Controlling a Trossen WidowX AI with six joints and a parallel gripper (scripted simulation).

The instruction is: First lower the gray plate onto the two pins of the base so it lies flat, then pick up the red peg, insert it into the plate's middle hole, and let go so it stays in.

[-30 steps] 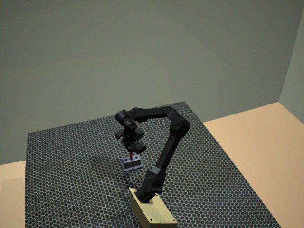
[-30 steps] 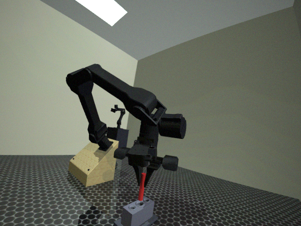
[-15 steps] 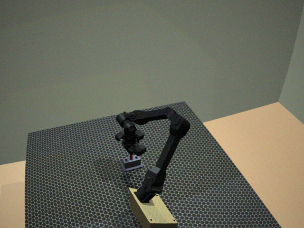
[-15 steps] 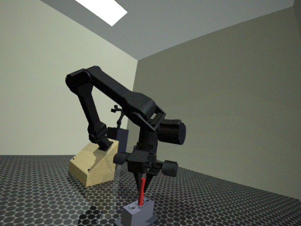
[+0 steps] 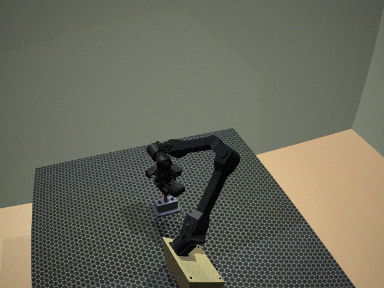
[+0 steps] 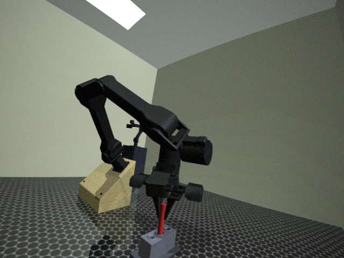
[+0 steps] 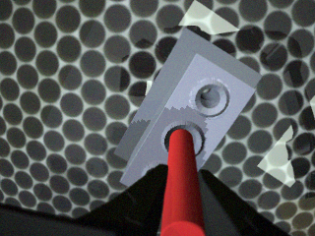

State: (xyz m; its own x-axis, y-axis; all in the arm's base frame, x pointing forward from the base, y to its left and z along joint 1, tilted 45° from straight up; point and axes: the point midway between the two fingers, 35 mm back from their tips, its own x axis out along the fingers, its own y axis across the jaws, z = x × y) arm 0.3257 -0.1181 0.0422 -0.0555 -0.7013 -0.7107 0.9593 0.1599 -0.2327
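Now: gripper tip right at the red peg. Round my gripper tip: gray plate (50 mm below); then gray base (90 mm below).
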